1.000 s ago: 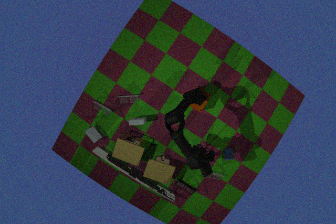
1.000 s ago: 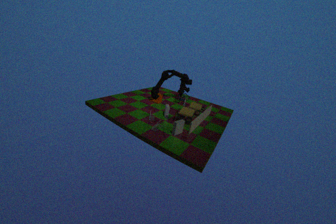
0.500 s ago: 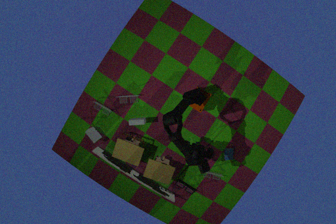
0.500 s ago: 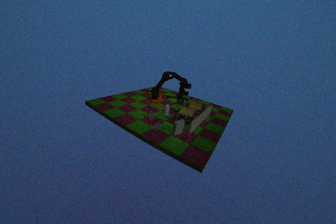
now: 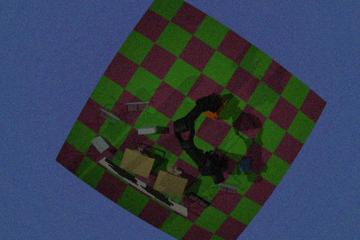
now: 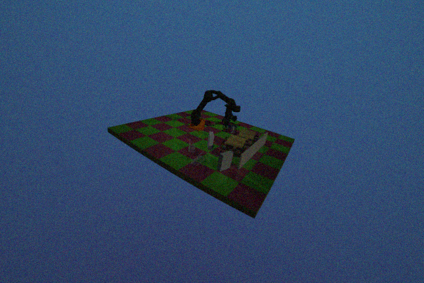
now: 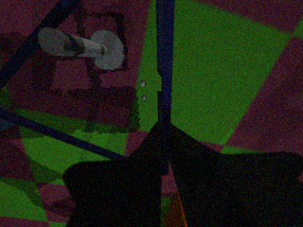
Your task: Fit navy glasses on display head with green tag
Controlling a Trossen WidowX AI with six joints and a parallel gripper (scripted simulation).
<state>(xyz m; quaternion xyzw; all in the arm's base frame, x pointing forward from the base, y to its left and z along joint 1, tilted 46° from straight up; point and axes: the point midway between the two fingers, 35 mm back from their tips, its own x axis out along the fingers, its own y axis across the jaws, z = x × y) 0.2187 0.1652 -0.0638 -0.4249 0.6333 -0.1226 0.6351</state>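
Now: the grey peg 80 mm to the left of my gripper tip, 40 mm ahead of it and 30 mm below it. From my gripper tip the other things lie so: long low wall (400 mm ahead, 150 mm to the right); blue square (230 mm to the left, 90 mm behind, 60 mm below).
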